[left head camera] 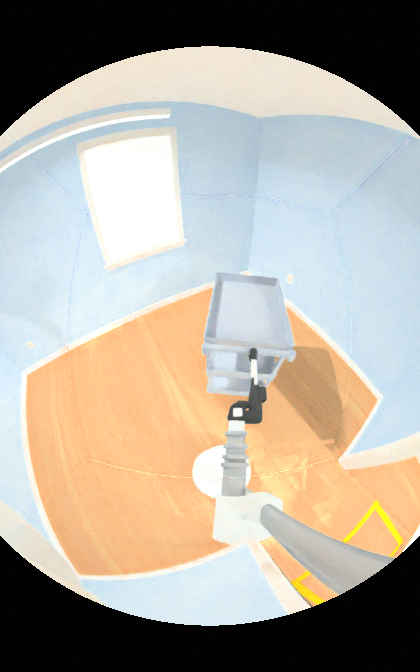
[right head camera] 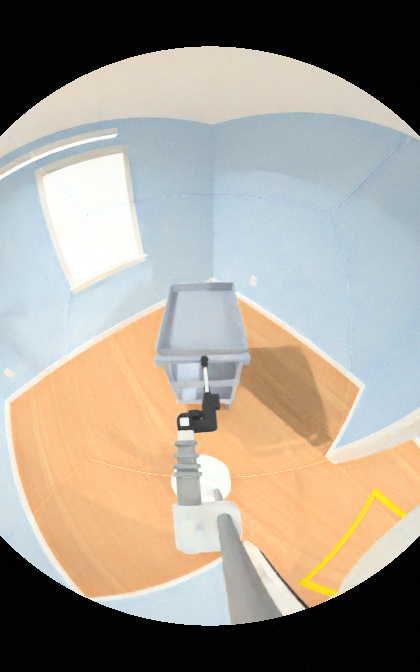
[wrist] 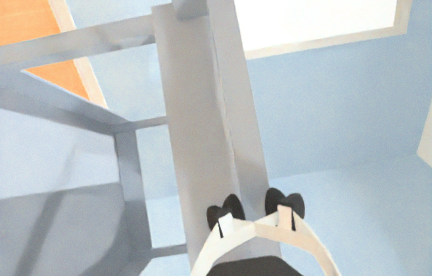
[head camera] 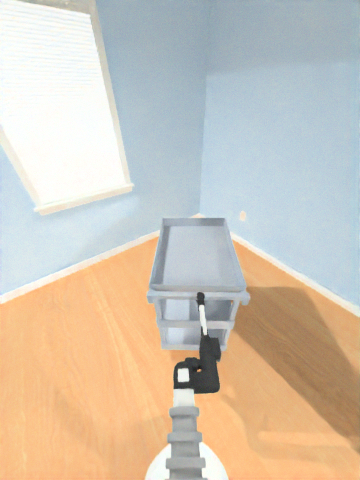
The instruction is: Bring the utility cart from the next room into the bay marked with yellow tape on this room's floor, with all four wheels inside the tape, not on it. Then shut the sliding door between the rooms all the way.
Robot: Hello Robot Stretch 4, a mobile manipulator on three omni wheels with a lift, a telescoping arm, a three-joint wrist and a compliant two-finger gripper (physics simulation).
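Places are measured from the robot's base along level axes (x ahead, y left, z up), in metres.
Pixels of known places: gripper, fingertip midpoint: (wrist: pixel 255 207) (head camera: pixel 200 295).
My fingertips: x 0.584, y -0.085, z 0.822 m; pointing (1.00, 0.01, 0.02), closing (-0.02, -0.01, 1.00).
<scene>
Behind a point stands the place of what it marks.
The grey utility cart (head camera: pixel 197 255) @[x 0.907, y -0.106, z 0.766 m] (left head camera: pixel 247 310) (right head camera: pixel 202 320) stands upright ahead of me, its far end towards the room corner. Its handle bar (head camera: pixel 225 296) @[x 0.565, y -0.195, z 0.835 m] (wrist: pixel 241 100) @[x 0.572, y 0.011, z 0.825 m] faces me. My gripper (head camera: pixel 200 298) @[x 0.584, y -0.085, z 0.822 m] (left head camera: pixel 253 354) (right head camera: pixel 204 361) (wrist: pixel 255 207) @[x 0.584, y -0.085, z 0.822 m] is shut on this bar, right of its middle in the head view, one fingertip on each side. One caster (right head camera: pixel 228 406) shows under the near end; the other wheels are hidden. Parts of the yellow tape bay (left head camera: pixel 377 506) (right head camera: pixel 375 493) show at lower right, beyond the wall opening. I cannot clearly make out the sliding door.
Blue walls meet behind the cart, with a window (head camera: pixel 70 115) @[x 1.824, y 0.828, z 1.440 m] (left head camera: pixel 135 200) (right head camera: pixel 90 220) on the left one. A wall end (left head camera: pixel 365 435) (right head camera: pixel 347 427) juts out at the right, between the cart and the bay. Another wall stands close by my base at the bottom.
</scene>
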